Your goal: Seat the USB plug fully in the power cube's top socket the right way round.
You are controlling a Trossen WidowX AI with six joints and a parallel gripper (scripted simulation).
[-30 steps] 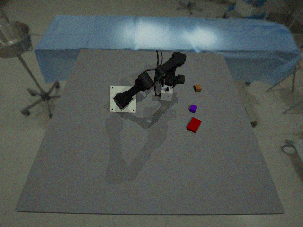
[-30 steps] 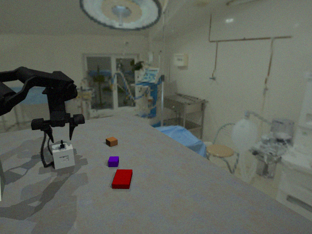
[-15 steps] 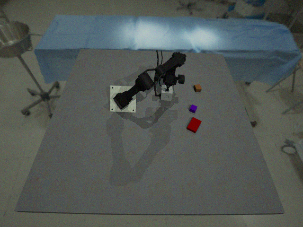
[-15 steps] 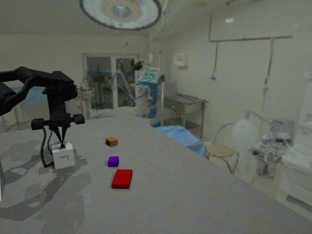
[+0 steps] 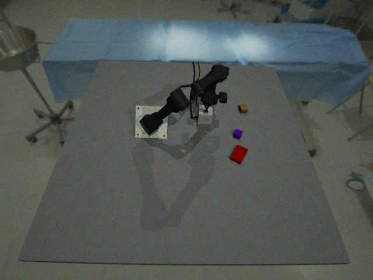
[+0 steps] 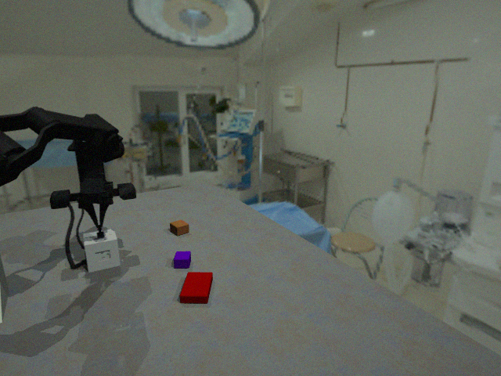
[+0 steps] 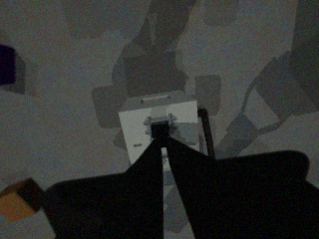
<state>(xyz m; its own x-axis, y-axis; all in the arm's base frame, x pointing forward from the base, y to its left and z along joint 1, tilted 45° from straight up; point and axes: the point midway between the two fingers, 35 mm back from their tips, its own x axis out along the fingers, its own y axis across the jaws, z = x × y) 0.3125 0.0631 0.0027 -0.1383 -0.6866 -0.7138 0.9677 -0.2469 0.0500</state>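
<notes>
The USB socket lies 40 mm below my gripper tip. From my gripper tip the other things lie so: dark USB plug 20 mm below; orange block 250 mm ahead, 70 mm to the left, 90 mm below; purple cube 170 mm ahead, 120 mm to the right, 100 mm below.
</notes>
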